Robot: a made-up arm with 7 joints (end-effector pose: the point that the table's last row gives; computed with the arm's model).
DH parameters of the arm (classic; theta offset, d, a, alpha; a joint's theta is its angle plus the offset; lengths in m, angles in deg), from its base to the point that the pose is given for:
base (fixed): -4.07 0 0 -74.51
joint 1: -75.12 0.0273 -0.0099 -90
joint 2: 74 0 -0.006 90
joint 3: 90 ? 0.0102 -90
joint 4: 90 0.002 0.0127 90
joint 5: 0 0.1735 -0.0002 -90
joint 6: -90 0 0.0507 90
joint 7: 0 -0.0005 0 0
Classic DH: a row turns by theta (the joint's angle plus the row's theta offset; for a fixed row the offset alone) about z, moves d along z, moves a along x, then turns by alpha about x.
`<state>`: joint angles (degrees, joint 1 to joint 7).
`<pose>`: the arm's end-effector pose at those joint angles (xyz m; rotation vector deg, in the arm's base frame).
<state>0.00 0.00 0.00 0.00 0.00 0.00 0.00</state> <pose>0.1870 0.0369 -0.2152 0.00 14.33 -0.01</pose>
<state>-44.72 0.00 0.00 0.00 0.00 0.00 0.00</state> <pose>0.2851 -0.0218 -0.0289 -1.52 -28.71 -12.08</pose>
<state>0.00 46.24 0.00 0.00 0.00 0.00 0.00</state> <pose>0.2007 0.1502 -0.1617 46.00 13.54 -5.79</pose>
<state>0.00 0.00 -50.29 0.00 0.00 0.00 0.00</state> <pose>0.1064 -0.1441 -0.1946 -6.29 13.39 -50.03</pose>
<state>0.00 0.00 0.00 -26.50 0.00 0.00 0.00</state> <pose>0.1949 0.0369 -0.1125 0.00 -12.17 -0.01</pose>
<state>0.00 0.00 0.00 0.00 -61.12 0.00 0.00</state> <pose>0.1870 0.0367 -0.2150 -60.79 12.95 7.63</pose>
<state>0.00 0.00 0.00 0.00 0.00 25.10 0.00</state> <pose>0.1768 0.0369 -0.2347 0.00 39.43 -0.01</pose>
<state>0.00 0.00 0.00 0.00 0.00 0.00 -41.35</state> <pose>0.1870 0.0369 -0.2152 -5.17 13.70 -41.14</pose>
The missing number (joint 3, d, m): -0.1472
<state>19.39 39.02 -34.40 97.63 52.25 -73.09 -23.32</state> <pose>-0.1864 0.2144 -0.2159 1.59 85.26 -103.54</pose>
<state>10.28 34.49 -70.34 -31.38 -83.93 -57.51 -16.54</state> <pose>0.0451 -0.0656 -0.1627 -85.81 6.30 -17.39</pose>
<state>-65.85 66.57 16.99 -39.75 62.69 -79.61 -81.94</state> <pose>0.1100 0.0116 0.1149 -153.63 -11.95 -9.77</pose>
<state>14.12 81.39 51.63 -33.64 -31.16 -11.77 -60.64</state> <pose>0.1724 0.0894 0.0868 79.00 -10.10 -67.14</pose>
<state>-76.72 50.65 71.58 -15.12 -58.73 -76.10 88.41</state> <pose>-0.0036 0.2225 0.0923 116.09 95.02 -5.90</pose>
